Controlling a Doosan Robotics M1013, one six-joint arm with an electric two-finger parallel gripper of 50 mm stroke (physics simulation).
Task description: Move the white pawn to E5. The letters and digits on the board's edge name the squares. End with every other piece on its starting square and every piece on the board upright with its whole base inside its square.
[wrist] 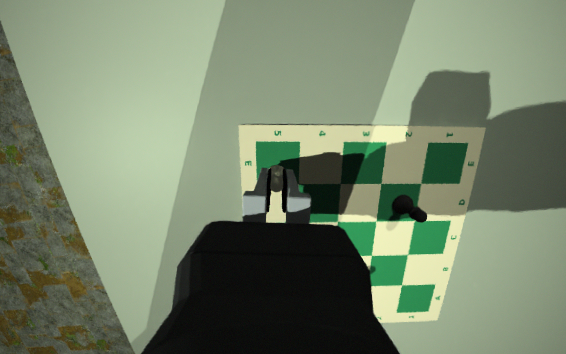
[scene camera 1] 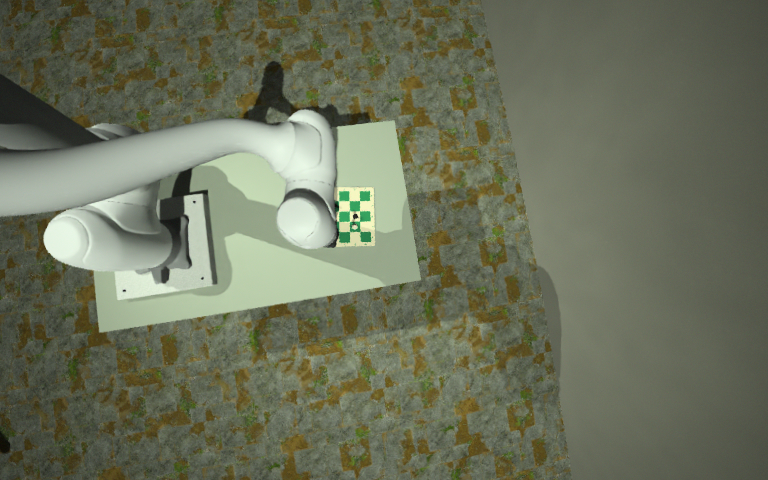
chessboard: wrist; scene camera 1
same spot on chessboard: (scene camera 1: 357,200) = (wrist: 405,278)
